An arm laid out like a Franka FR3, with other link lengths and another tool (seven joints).
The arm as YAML. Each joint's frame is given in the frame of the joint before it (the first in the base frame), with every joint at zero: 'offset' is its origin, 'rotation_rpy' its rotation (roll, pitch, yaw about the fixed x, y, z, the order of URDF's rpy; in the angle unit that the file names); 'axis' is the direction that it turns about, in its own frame. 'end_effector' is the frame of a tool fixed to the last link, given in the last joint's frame.
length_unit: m
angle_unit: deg
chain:
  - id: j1
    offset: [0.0, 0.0, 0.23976]
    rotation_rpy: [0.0, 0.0, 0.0]
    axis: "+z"
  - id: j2
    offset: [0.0, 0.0, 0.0]
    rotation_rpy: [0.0, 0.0, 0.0]
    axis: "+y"
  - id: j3
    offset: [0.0, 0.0, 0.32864]
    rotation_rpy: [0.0, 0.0, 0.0]
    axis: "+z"
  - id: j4
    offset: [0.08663, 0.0, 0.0]
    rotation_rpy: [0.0, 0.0, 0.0]
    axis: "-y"
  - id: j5
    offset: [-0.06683, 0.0, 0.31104]
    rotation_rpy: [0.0, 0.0, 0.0]
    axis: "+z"
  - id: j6
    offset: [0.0, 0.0, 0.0]
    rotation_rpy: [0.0, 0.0, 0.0]
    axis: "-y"
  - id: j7
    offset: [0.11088, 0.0, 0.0]
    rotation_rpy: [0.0, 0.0, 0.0]
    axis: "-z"
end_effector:
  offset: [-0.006, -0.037, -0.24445]
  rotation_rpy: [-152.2, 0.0, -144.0]
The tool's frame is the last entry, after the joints.
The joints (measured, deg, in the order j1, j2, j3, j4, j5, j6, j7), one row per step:
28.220 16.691 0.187 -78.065 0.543 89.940 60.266
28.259 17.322 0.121 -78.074 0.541 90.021 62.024
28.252 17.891 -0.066 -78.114 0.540 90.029 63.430
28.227 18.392 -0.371 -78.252 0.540 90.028 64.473
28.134 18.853 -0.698 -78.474 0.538 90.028 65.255
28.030 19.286 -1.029 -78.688 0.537 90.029 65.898
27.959 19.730 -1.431 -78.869 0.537 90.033 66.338
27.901 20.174 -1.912 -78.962 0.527 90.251 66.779
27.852 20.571 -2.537 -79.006 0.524 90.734 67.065
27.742 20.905 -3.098 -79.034 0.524 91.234 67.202
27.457 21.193 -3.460 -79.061 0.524 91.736 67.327
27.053 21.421 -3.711 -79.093 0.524 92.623 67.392
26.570 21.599 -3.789 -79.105 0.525 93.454 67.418
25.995 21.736 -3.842 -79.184 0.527 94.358 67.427
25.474 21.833 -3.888 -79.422 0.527 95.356 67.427
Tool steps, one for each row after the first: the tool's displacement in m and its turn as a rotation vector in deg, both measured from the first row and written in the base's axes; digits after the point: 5 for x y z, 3 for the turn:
0.00028 0.00114 -0.00597 -0.429 0.424 -1.776
0.00093 0.00054 -0.01163 -0.894 0.871 -3.360
0.00181 -0.00154 -0.01726 -1.389 1.340 -4.712
0.00282 -0.00470 -0.02303 -1.897 1.847 -5.891
0.00389 -0.00807 -0.02846 -2.379 2.323 -6.946
0.00524 -0.01176 -0.03377 -2.853 2.773 -7.832
0.00796 -0.01544 -0.03838 -3.208 2.940 -8.782
0.01237 -0.01971 -0.04204 -3.401 2.781 -9.708
0.01687 -0.02410 -0.04500 -3.512 2.558 -10.484
0.02129 -0.02852 -0.04753 -3.542 2.329 -11.234
0.02726 -0.03255 -0.04928 -3.316 1.742 -11.940
0.03274 -0.03606 -0.05047 -3.030 1.176 -12.523
0.03847 -0.04030 -0.05159 -2.715 0.574 -13.158
0.04368 -0.04424 -0.05323 -2.414 -0.008 -13.725

